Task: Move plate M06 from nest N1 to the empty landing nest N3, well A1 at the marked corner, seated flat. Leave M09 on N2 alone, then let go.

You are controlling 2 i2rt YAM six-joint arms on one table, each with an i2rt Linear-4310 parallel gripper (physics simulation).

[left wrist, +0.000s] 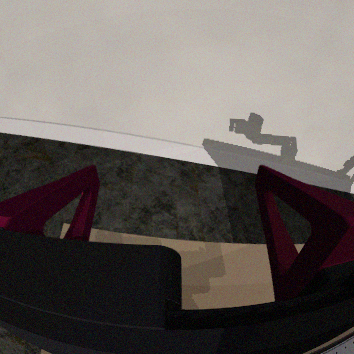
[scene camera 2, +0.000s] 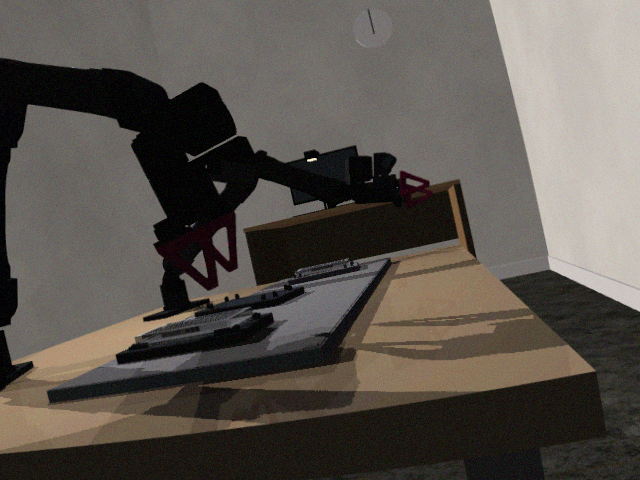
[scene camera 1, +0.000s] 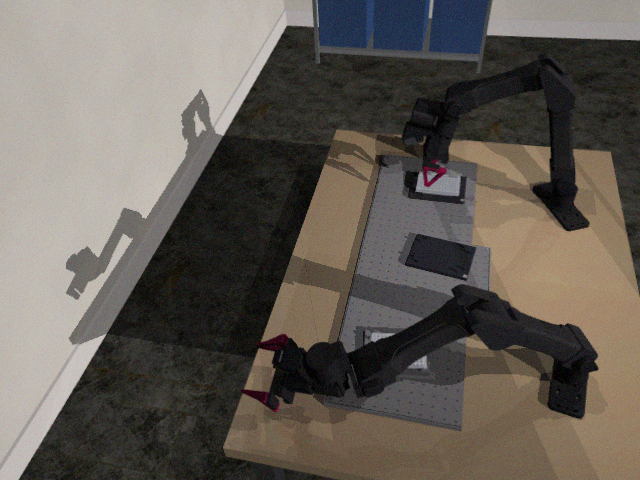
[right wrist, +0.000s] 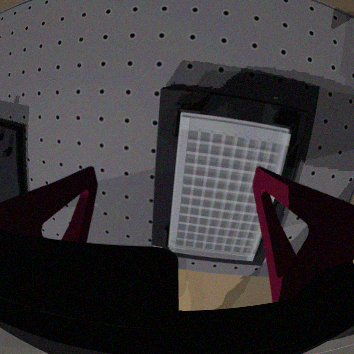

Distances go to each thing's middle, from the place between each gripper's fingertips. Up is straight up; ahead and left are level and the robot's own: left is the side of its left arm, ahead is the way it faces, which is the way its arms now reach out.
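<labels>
My right hand: 7 cm past the black nest [scene camera 1: 447, 258], 25 cm to the right of it, 6 cm above it.
My left gripper: 350 mm past the nest, 530 mm to the left of it, 140 mm above it. By its middle, the black nest is nearer to my right hand than to my left gripper.
</labels>
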